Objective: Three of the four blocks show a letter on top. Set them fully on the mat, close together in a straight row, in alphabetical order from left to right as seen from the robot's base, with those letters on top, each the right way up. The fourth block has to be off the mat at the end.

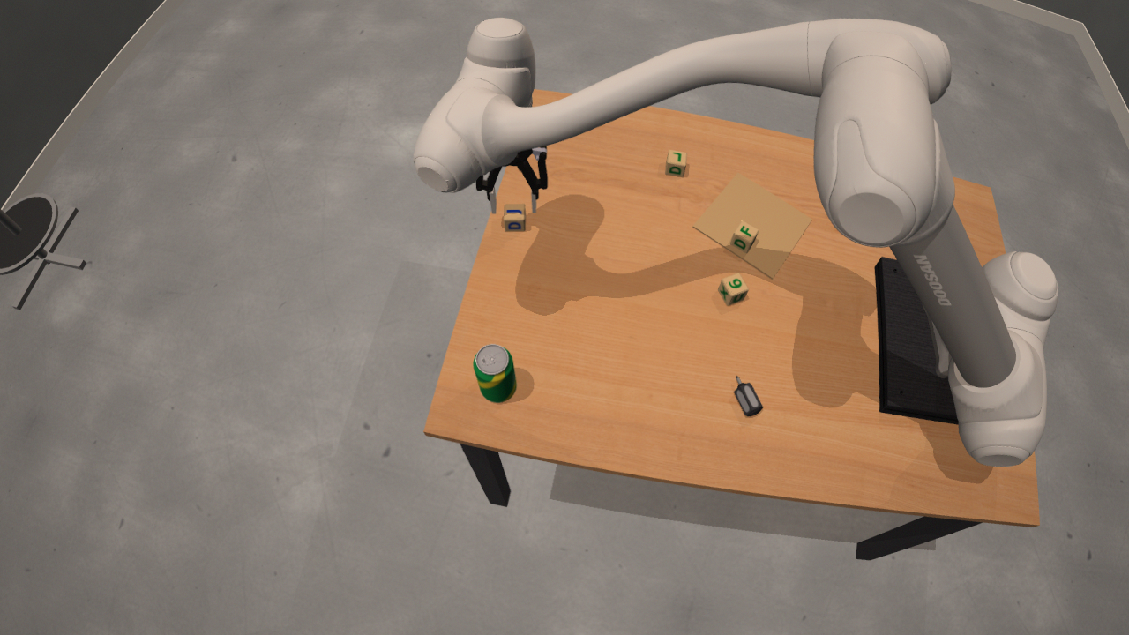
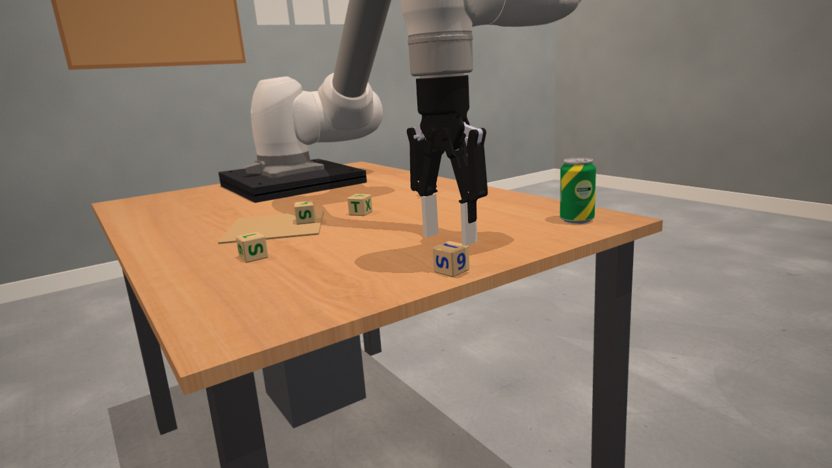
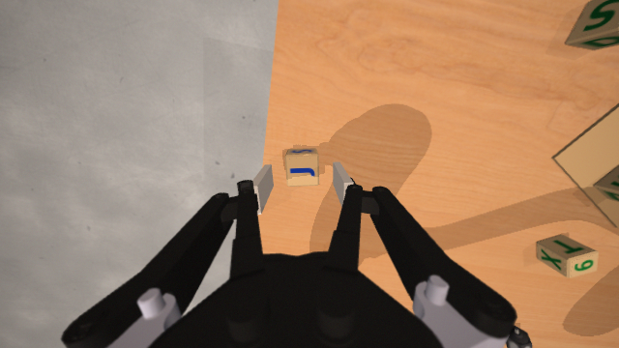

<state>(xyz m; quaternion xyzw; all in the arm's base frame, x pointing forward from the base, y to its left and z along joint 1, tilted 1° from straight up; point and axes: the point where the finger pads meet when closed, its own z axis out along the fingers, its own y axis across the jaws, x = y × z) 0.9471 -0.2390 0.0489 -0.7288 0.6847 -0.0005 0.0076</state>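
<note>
The blue-lettered block lies 60 mm below my hand. From my hand the other things lie so: soda can (360 mm to the left, 20 mm below); then tan mat (500 mm behind, 80 mm below, 40 mm to the right); then black tool (440 mm behind, 360 mm to the left, 60 mm below).
</note>
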